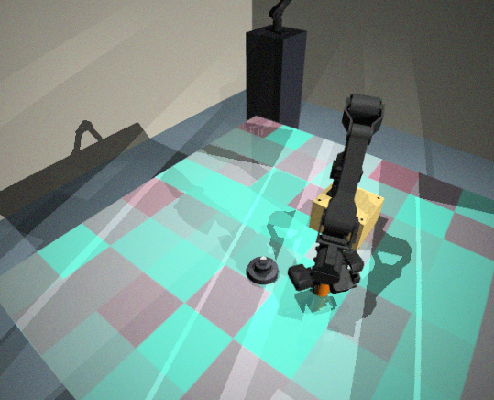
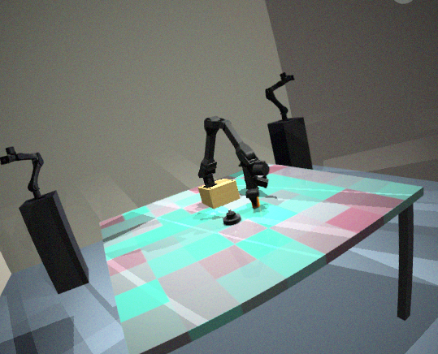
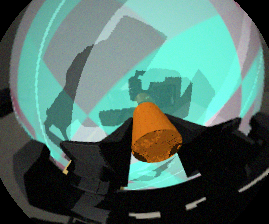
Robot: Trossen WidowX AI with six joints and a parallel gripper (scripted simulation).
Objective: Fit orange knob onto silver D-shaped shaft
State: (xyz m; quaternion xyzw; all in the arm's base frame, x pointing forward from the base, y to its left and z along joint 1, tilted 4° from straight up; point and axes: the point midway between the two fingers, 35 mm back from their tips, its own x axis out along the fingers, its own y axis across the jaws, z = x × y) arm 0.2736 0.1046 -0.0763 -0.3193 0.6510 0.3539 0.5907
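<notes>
Now: gripper tip 16 cm to the left of the dark round pedestal, 4 cm short of it and 2 cm below it. From my gripper tip the other things lie so: orange knob (3 cm above).
</notes>
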